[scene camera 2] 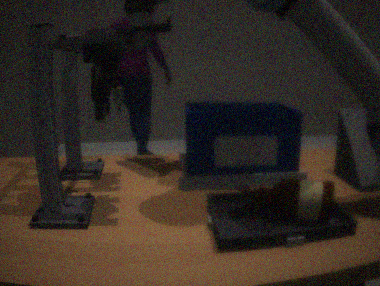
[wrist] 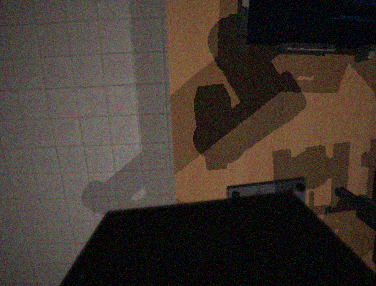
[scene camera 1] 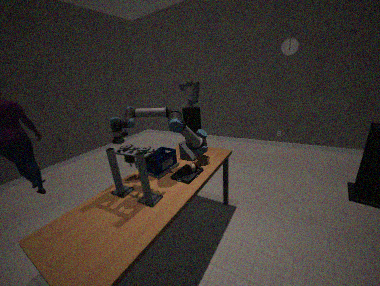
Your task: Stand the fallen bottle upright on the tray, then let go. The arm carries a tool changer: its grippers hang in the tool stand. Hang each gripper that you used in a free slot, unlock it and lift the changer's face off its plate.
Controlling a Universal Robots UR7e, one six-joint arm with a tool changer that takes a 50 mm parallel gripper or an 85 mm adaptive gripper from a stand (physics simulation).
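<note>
From scene camera 2 I can see a tool stand [scene camera 2: 56, 211], and if you go to scene camera 1 [scene camera 1: 151, 199], the stand is there too.
</note>
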